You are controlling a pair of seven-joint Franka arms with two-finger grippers.
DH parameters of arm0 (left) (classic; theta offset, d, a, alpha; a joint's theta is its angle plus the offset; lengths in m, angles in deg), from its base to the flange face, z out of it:
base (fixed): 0 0 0 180
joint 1: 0 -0.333 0 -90
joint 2: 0 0 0 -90
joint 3: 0 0.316 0.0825 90
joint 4: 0 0 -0.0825 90
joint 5: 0 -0.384 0 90
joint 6: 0 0 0.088 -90
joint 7: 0 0.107 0 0
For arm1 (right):
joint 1: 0 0.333 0 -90
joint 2: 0 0 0 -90
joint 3: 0 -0.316 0.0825 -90
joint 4: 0 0 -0.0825 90
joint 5: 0 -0.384 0 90
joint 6: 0 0 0.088 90
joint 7: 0 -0.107 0 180
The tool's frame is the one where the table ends.
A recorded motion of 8 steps. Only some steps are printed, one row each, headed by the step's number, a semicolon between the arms.
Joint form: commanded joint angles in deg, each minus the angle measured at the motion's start. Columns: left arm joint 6, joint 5, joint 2, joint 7, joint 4, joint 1, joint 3; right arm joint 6, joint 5, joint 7, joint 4, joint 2, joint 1, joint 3.
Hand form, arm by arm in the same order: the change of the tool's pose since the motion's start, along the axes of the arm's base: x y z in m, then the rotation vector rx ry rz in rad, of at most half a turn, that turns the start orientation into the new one. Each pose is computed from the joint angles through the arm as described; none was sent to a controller.
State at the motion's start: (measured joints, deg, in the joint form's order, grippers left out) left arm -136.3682 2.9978 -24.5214 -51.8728 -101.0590 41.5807 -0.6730; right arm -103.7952 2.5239 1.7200 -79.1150 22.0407 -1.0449 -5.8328
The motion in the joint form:
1: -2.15 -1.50 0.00 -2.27 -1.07 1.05 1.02; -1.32 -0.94 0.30 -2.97 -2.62 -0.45 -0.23
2: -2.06 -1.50 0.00 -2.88 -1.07 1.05 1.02; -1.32 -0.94 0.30 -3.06 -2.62 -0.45 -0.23
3: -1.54 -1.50 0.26 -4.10 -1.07 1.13 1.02; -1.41 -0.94 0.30 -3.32 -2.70 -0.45 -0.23
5: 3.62 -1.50 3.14 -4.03 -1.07 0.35 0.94; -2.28 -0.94 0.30 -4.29 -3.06 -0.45 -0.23
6: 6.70 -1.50 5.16 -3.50 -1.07 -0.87 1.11; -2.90 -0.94 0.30 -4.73 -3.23 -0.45 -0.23
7: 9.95 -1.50 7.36 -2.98 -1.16 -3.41 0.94; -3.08 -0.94 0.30 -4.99 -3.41 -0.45 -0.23
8: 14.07 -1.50 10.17 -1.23 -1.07 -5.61 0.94; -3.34 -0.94 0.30 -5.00 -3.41 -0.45 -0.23
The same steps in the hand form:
1: -0.0017 0.0001 -0.0047 0.0041 -0.0276 0.0225; -0.0104 -0.0008 0.0078 0.0142 -0.0158 -0.0002
2: -0.0018 0.0002 -0.0049 0.0038 -0.0249 0.0329; -0.0106 -0.0007 0.0070 0.0140 -0.0142 -0.0002
3: -0.0031 0.0000 -0.0028 0.0041 -0.0182 0.0521; -0.0111 -0.0007 0.0059 0.0138 -0.0126 0.0000
5: -0.0044 0.0119 0.0212 0.0302 0.0119 0.0612; -0.0124 -0.0004 0.0033 0.0136 -0.0172 0.0005
6: 0.0011 0.0278 0.0388 0.0436 0.0246 0.0750; -0.0126 -0.0002 0.0025 0.0138 -0.0233 0.0007
7: 0.0120 0.0536 0.0574 0.0557 0.0406 0.1061; -0.0133 -0.0001 0.0027 0.0136 -0.0250 0.0009
8: 0.0183 0.0795 0.0825 0.0706 0.0551 0.1125; -0.0128 -0.0001 0.0031 0.0140 -0.0294 0.0009

